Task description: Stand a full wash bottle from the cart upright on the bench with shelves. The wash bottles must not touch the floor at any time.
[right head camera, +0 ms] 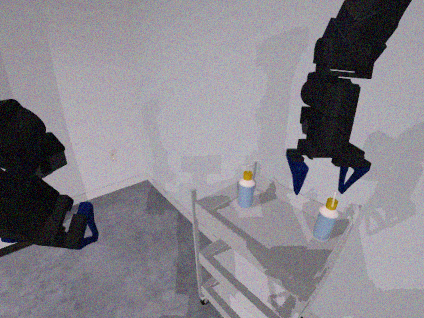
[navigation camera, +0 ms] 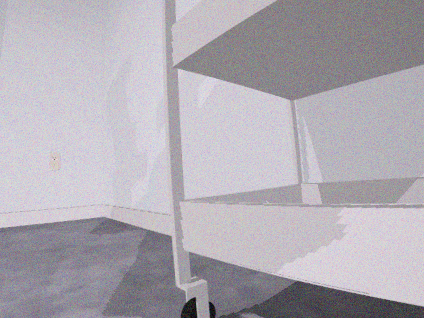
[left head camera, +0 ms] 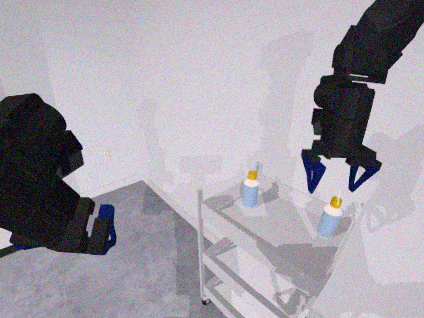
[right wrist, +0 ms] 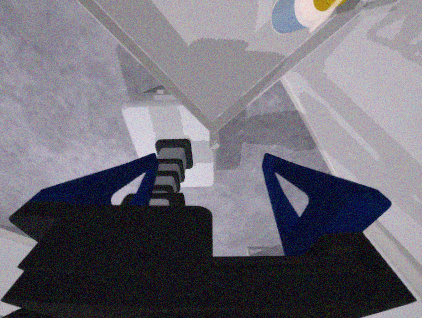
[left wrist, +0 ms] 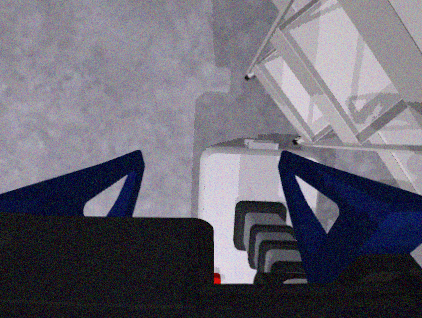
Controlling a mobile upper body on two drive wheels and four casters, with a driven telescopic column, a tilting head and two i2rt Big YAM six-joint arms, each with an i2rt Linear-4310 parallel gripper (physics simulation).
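Places are measured from the left arm's base along level axes (x back, y left, z down), in metres.
Pixels of known places: left gripper, fingertip midpoint: (right head camera: 73,235) (left head camera: 88,239) (left wrist: 211,158); right gripper, fingertip midpoint: (right head camera: 318,192) (left head camera: 331,191) (right wrist: 210,159).
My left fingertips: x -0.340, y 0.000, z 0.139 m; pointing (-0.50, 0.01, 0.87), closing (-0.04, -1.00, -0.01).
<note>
For each thing: its top centre in the pictures, then the offset to it from my left fingertips. "*": a spot on its surface instead. Level surfaces: height alone.
- cart wheel, surface spot: (left wrist: 296,141) * dz +0.824, dx -0.024, dy -0.438 m
- Grey floor, surface height: dz +0.900 m
- outlet, top centre: (navigation camera: 54,152) dz +0.443, dx -1.519, dy +0.821 m
Two wash bottles with blue bodies, white shoulders and yellow caps stand upright on the top tray of the pale cart (left head camera: 201,240) (right head camera: 196,240) (left wrist: 309,75) (navigation camera: 175,150). One bottle (left head camera: 250,194) (right head camera: 245,195) is at the tray's far left; the other bottle (left head camera: 329,223) (right head camera: 325,226) (right wrist: 287,16) is nearer the right edge. My right gripper (left head camera: 332,191) (right head camera: 320,193) (right wrist: 210,159) is open and empty, pointing down, and appears just above the right bottle's cap in the head views. My left gripper (left wrist: 211,158) is open and empty, away from the cart. The bench with shelves does not show.
The white robot base (left wrist: 220,180) lies below, close to a cart wheel (left wrist: 296,141). The cart has lower shelves and stands near a pale wall (left head camera: 200,75). Grey floor (left head camera: 140,270) lies left of it. An outlet (navigation camera: 54,161) is on the wall at the left.
</note>
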